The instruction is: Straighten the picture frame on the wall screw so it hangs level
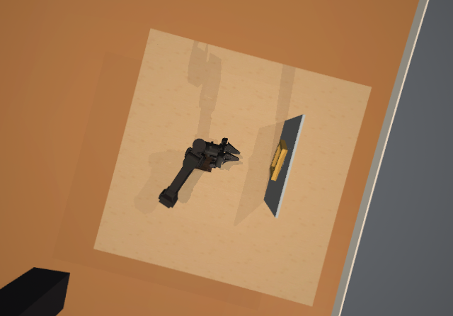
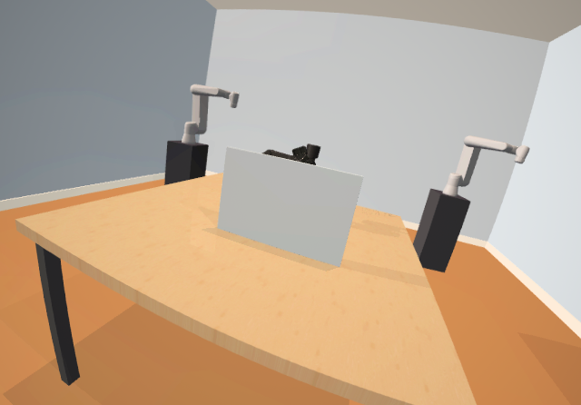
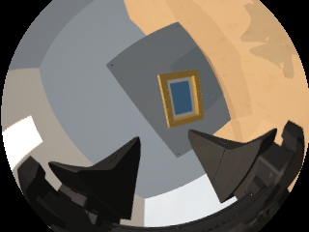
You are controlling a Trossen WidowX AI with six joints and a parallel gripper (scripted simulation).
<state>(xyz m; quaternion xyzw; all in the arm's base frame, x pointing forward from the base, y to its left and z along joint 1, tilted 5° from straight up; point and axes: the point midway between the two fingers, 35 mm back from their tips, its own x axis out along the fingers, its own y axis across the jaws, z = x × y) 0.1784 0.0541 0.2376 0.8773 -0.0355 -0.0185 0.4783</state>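
My gripper tip is now 210 mm short of the picture frame, 10 mm to the right of it and 90 mm above it. Also, from my gripper tip: grey wall panel (220 mm ahead, 100 mm below).
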